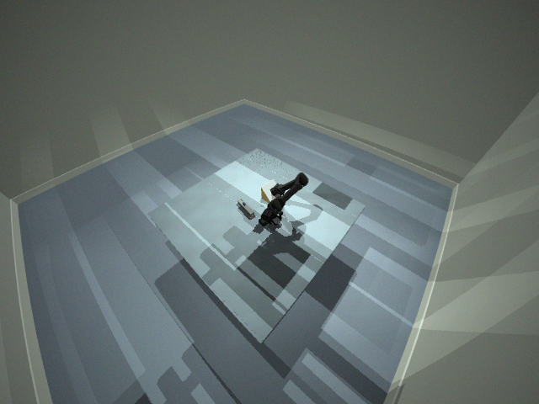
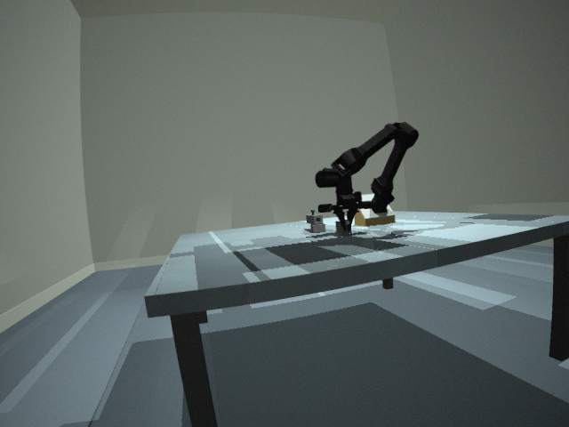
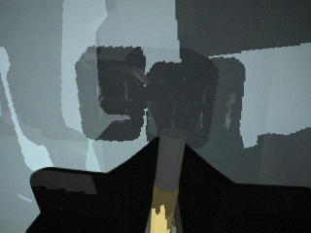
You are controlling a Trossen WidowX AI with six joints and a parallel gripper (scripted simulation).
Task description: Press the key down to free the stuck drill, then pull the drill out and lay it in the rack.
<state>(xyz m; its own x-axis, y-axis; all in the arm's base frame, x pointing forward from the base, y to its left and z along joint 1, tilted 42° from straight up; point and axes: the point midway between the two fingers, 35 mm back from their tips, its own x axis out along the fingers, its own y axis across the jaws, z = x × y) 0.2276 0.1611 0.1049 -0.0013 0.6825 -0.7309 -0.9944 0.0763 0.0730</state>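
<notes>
The drill lies 40 mm to the right of my gripper tip, 30 mm above it and 10 mm behind it. Round my gripper tip: rack 50 mm to the right, 10 mm behind, 10 mm above.
</notes>
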